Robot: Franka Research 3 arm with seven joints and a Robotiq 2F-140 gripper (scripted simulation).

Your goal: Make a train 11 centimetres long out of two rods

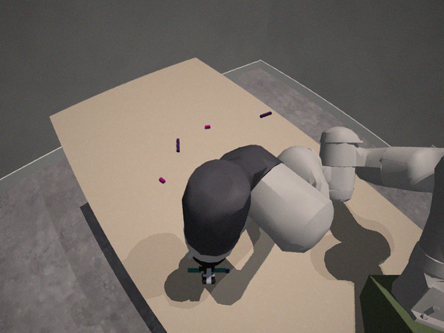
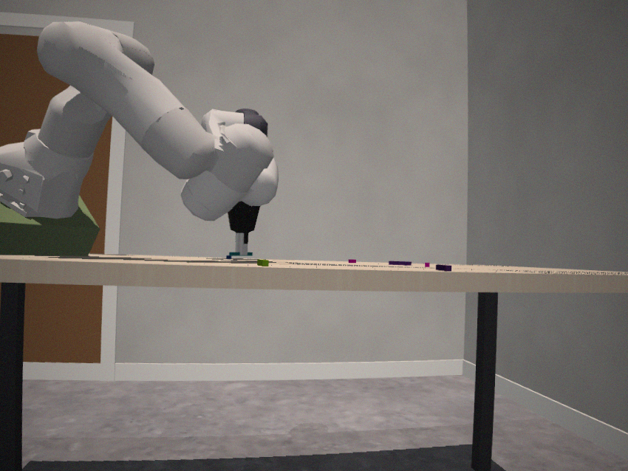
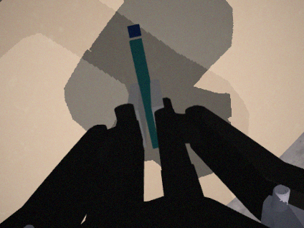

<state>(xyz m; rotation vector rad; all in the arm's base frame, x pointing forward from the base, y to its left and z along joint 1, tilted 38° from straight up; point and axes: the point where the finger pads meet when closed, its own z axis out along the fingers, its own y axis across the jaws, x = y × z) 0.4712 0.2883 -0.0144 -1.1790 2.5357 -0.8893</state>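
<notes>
The blue rod lies 4 cm to the right of my hand, 4 cm below it and 4 cm behind it. The rest, counted from my hand: lime rod: 59 cm to the right, 7 cm behind, 4 cm below; then turquoise rod: 3 cm below.
</notes>
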